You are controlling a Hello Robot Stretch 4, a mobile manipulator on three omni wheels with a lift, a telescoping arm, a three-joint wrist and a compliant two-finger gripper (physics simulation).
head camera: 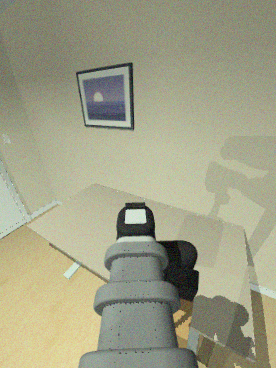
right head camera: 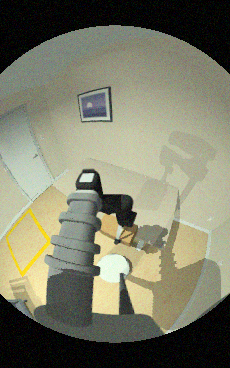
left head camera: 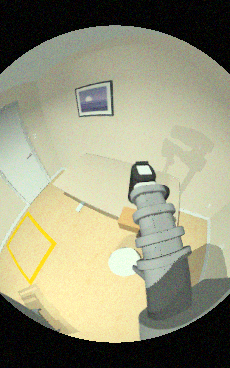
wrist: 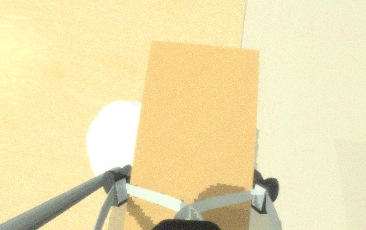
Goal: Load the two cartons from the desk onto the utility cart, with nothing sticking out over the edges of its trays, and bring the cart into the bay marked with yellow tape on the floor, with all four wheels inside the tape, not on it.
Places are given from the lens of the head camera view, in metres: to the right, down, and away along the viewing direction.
pale desk (head camera: 84, 226): -0.42, 0.33, 1.11
framed picture (head camera: 106, 93): -0.25, -0.72, 1.12
